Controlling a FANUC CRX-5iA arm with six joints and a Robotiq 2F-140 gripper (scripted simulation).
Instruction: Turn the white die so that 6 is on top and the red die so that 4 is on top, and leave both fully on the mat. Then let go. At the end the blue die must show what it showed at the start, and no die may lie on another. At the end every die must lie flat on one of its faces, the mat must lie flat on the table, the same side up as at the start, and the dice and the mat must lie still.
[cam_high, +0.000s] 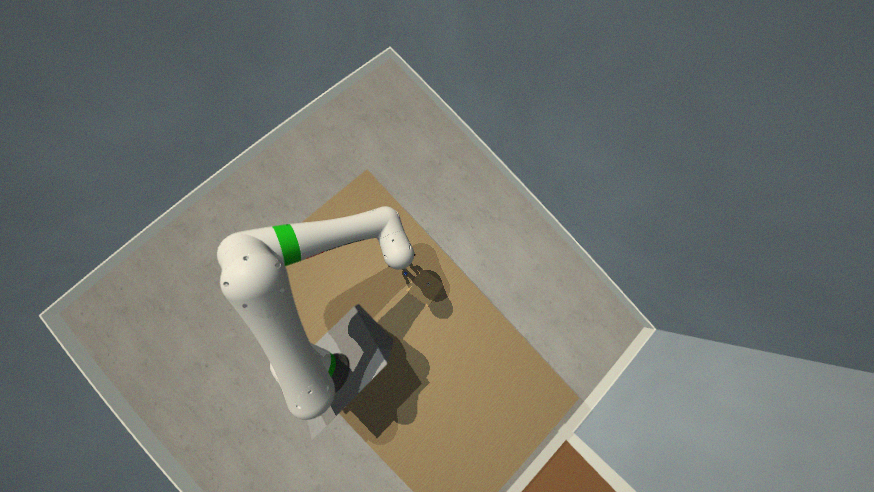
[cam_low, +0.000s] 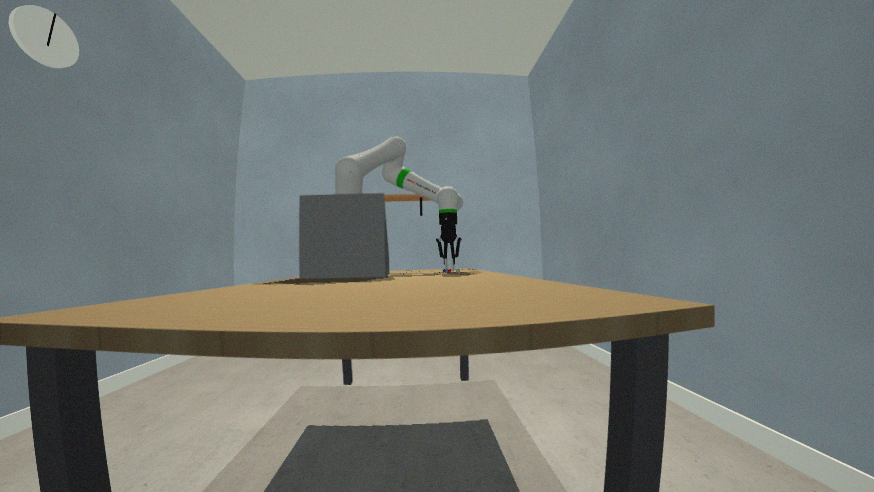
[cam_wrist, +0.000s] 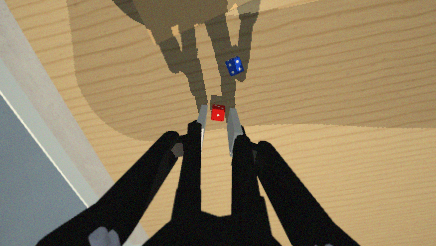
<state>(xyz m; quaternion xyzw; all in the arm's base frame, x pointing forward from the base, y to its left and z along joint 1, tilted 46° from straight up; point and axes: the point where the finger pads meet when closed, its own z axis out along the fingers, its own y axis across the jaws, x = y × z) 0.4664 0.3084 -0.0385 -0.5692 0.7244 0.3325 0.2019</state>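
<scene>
The red die lies 30 mm below my hand and 10 mm to the right of it. From my hand the other things lie so: blue die: 60 mm to the right, 30 mm below, 30 mm behind; white die: 180 mm to the right, 30 mm ahead, 20 mm below; tan mat: 180 mm to the right, 30 mm below.
</scene>
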